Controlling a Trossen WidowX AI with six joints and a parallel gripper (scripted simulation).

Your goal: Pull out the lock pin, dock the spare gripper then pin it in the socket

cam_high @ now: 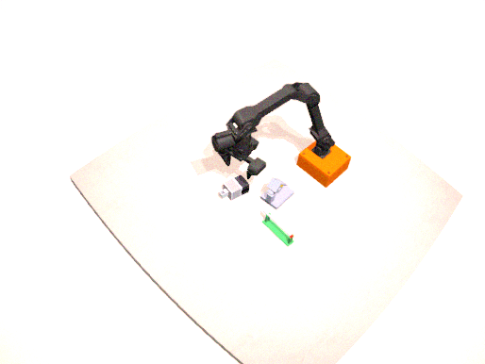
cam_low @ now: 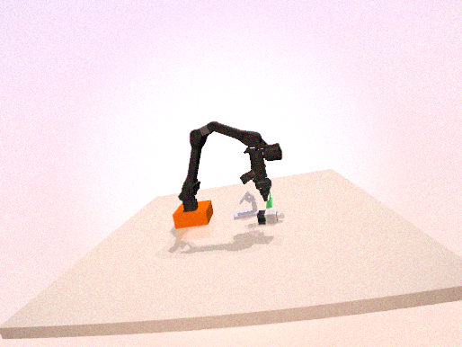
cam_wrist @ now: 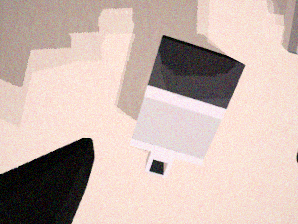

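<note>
Now: gripper tip 8 cm above the spare gripper and 2 cm short of it. Also, from my gripper tip: pale grey mount (12 cm to the left, 8 cm behind, 5 cm below); green cradle (24 cm to the left, 8 cm below, 3 cm ahead).
</note>
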